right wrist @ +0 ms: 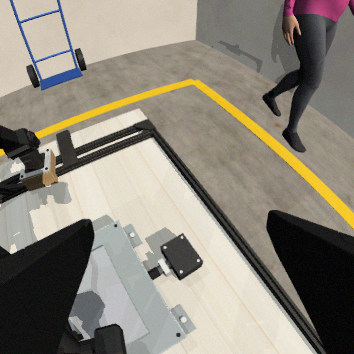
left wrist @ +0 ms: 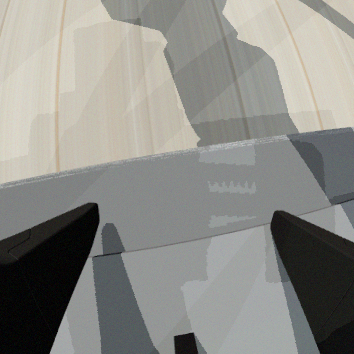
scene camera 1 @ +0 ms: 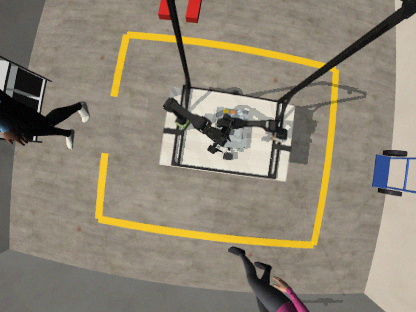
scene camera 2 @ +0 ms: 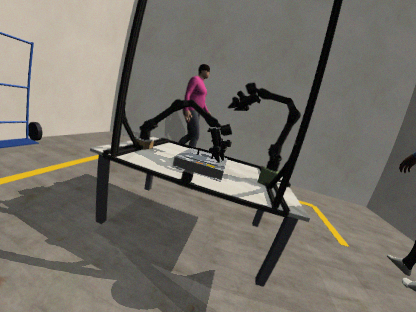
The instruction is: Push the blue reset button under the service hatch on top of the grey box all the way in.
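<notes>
The grey box (scene camera 1: 243, 139) (scene camera 2: 200, 166) (left wrist: 155, 205) (right wrist: 142, 290) lies on the white table, with yellow and orange patches on its top near one edge in scene camera 1. The blue reset button and the hatch cannot be made out in any view. My left gripper (scene camera 1: 225, 122) (scene camera 2: 218, 157) (left wrist: 187, 216) is open and empty, pointing down low over the box top; whether it touches cannot be told. My right gripper (scene camera 1: 226, 141) (scene camera 2: 231, 105) (right wrist: 180, 224) is open and empty, held high above the table. A dark stub (left wrist: 185, 343) shows between the left fingers at the lower edge of the left wrist view.
A black block (right wrist: 182, 256) (scene camera 1: 228, 156) sits beside the box, near a short connector on its side. Black rails (right wrist: 200, 192) run along the table (scene camera 1: 192, 155) (right wrist: 150, 175) edge. A person in pink (scene camera 2: 198, 91) (right wrist: 320, 10) stands beyond the table.
</notes>
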